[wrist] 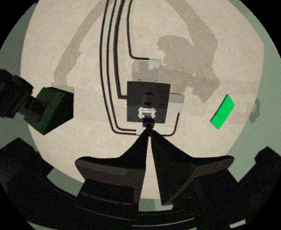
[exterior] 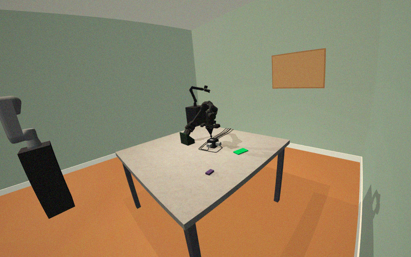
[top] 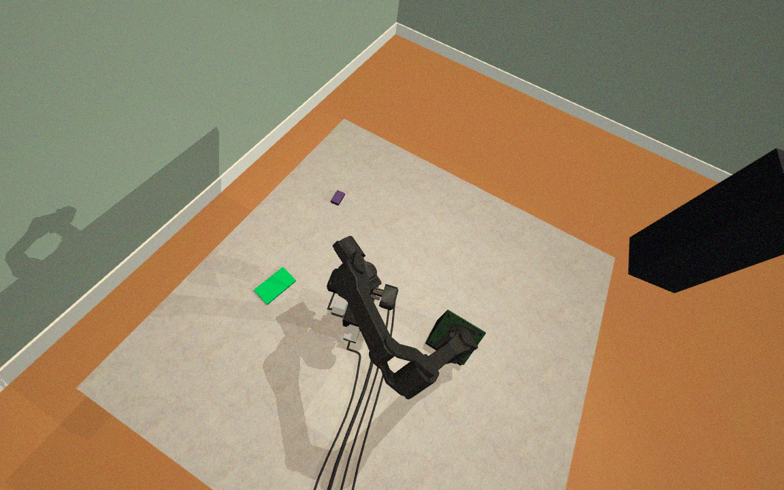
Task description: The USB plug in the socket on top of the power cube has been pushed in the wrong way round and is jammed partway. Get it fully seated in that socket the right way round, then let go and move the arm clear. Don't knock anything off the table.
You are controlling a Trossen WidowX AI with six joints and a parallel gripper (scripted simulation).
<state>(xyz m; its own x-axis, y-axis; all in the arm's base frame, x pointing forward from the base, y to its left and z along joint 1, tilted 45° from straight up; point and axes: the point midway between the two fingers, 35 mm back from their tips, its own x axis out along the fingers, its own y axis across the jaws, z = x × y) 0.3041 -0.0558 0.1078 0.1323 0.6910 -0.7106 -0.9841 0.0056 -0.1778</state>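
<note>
Now: gripper tip 2 cm above the thin USB plug. Also, from my gripper tip: small purple block 27 cm ahead, 37 cm to the right, 13 cm below; then green flat card 29 cm ahead, 4 cm to the left, 13 cm below.
</note>
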